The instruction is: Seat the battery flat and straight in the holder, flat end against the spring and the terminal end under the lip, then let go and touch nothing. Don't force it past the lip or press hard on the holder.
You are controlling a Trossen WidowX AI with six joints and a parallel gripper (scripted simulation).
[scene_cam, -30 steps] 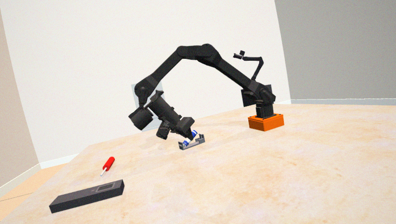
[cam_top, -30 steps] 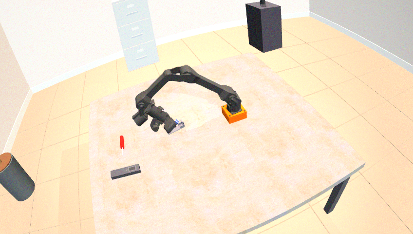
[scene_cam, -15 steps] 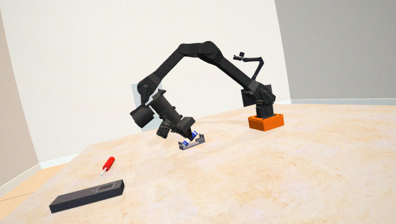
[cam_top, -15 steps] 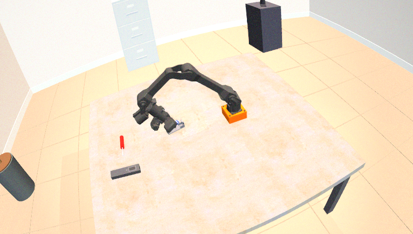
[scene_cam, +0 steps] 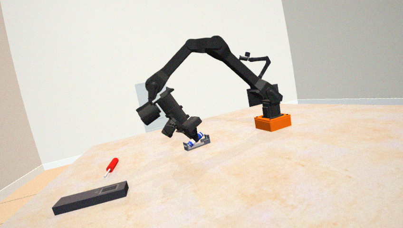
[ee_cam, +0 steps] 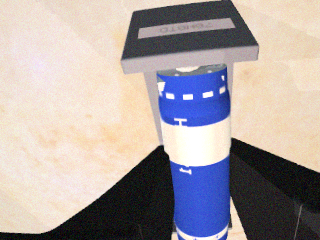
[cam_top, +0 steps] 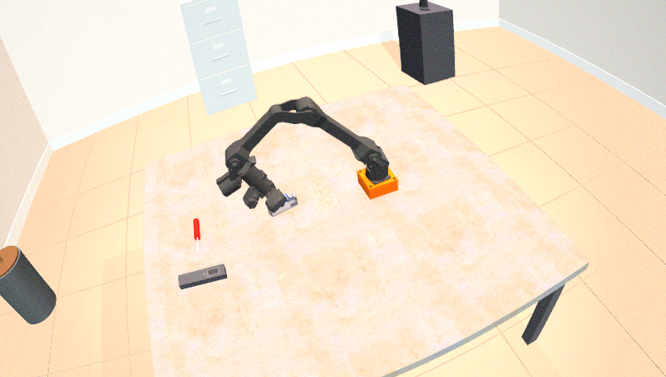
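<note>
Now: gripper tip 1 cm below the white battery. Round my gripper tip: dark remote control: 34 cm ahead, 17 cm to the left; red-handled screwdriver: 31 cm ahead, 1 cm to the right, 1 cm below.
</note>
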